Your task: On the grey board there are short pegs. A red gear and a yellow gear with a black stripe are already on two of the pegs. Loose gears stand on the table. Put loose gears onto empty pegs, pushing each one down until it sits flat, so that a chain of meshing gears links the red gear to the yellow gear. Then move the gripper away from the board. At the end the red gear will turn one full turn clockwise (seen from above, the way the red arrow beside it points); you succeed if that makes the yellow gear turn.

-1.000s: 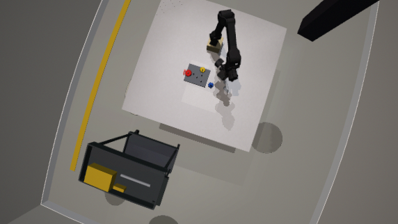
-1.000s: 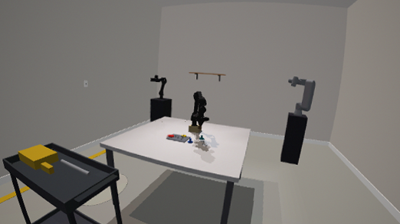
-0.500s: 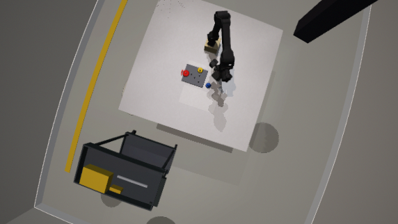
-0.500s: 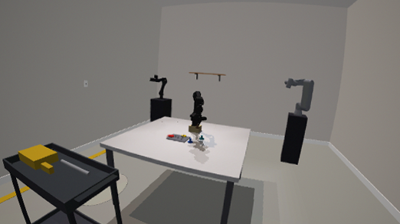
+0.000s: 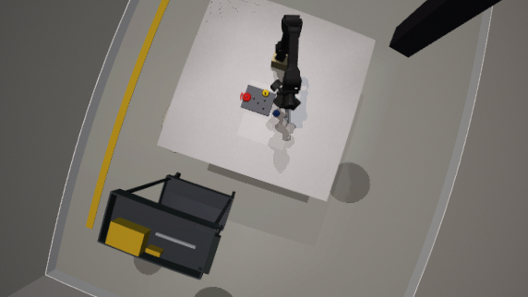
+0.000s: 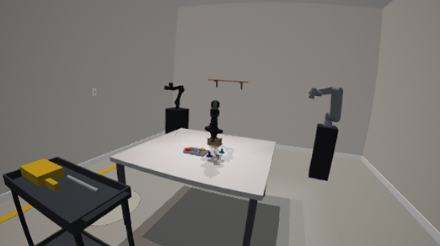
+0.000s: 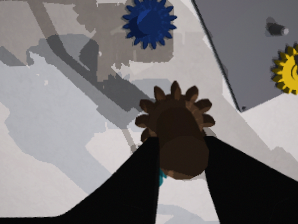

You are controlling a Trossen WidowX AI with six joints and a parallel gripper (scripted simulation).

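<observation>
Now: the teal gear 140 mm below my gripper tip, 100 mm behind it and 50 mm to the left of it. From my gripper tip the other things lie so: yellow gear: 140 mm below, 130 mm to the right, 50 mm behind; blue gear: 140 mm below, 50 mm ahead; brown gear: 10 mm below.
</observation>
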